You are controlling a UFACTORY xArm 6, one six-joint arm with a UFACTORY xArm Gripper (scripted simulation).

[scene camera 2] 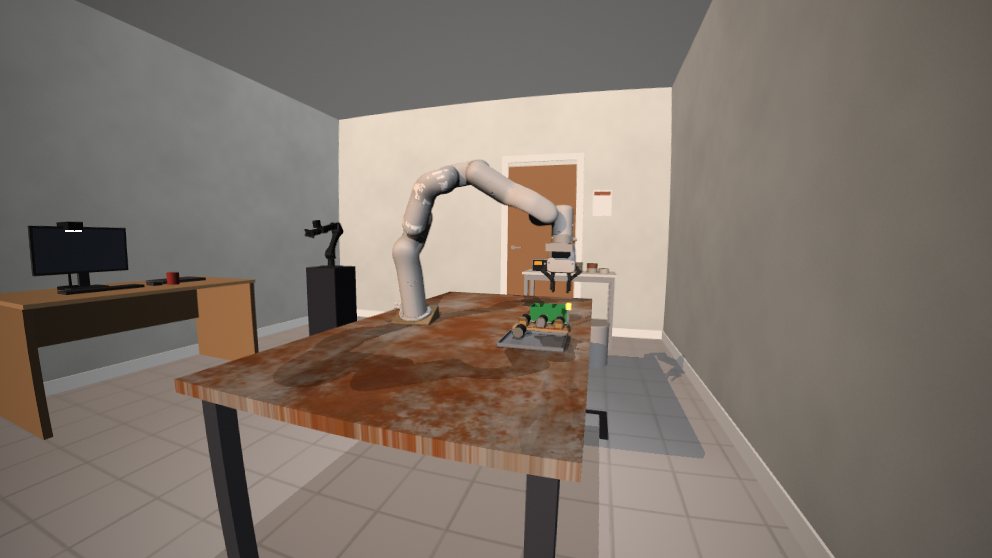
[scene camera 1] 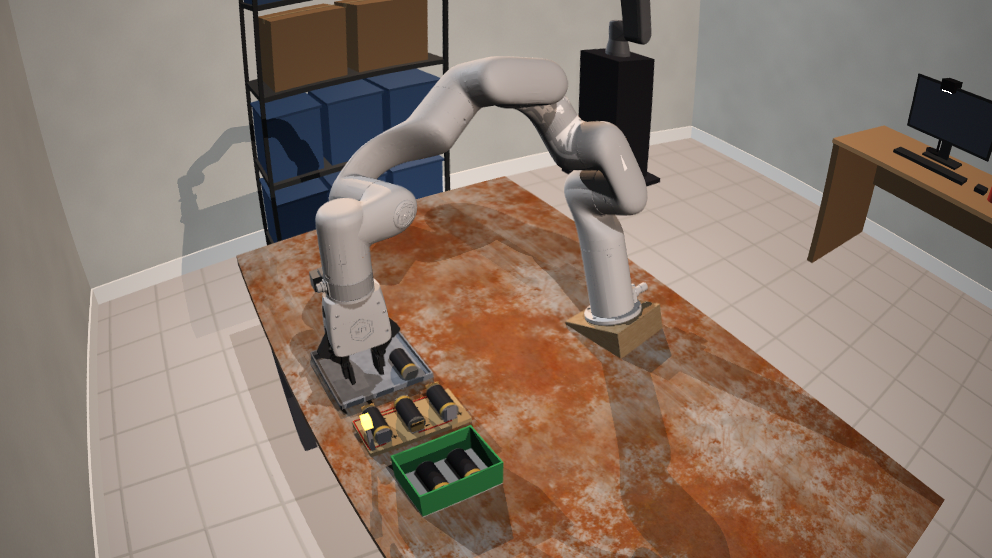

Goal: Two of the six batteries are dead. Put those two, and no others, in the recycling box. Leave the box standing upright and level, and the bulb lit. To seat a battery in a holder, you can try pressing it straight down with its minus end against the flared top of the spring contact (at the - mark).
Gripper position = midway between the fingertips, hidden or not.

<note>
In view: the gripper (scene camera 1: 364, 374), a green recycling box (scene camera 1: 467, 438) and a grey tray (scene camera 1: 368, 380).
The grey tray also shows in scene camera 2 (scene camera 2: 536, 340). The gripper shows as well in scene camera 2 (scene camera 2: 560, 292).
</note>
